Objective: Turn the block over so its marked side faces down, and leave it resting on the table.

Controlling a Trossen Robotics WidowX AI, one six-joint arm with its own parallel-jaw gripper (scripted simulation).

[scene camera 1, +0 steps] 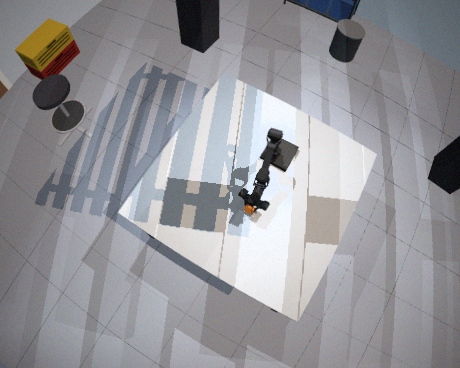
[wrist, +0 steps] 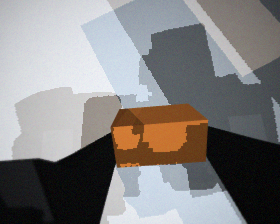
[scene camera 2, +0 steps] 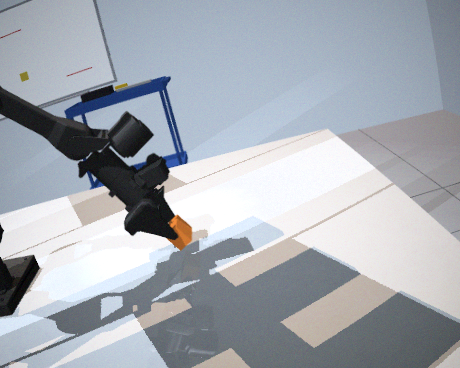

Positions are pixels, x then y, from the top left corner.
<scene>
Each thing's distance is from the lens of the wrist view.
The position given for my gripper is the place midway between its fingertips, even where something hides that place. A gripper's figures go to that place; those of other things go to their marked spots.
my gripper (wrist: 157, 134): 11 cm
orange block (wrist: 171, 134): 10 cm
</scene>
